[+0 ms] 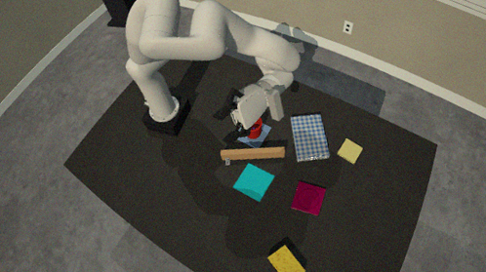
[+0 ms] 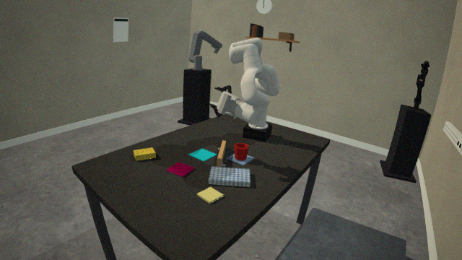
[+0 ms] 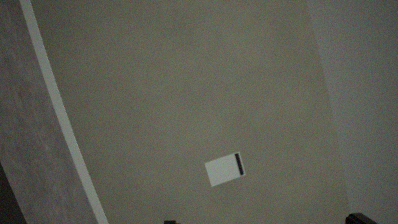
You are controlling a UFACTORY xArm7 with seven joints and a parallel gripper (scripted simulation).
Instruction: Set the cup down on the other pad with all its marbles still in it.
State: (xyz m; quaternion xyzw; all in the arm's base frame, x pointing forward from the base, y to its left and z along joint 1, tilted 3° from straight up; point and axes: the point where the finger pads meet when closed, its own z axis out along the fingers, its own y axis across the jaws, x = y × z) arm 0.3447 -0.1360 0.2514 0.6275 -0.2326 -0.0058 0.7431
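My gripper is now 280 mm above the red cup and 170 mm to the right of it. Also, from my hand: light blue pad (310 mm below, 170 mm to the left); then wooden rail (290 mm below, 70 mm to the left, 40 mm ahead); then cyan pad (310 mm below, 70 mm ahead, 20 mm to the right).
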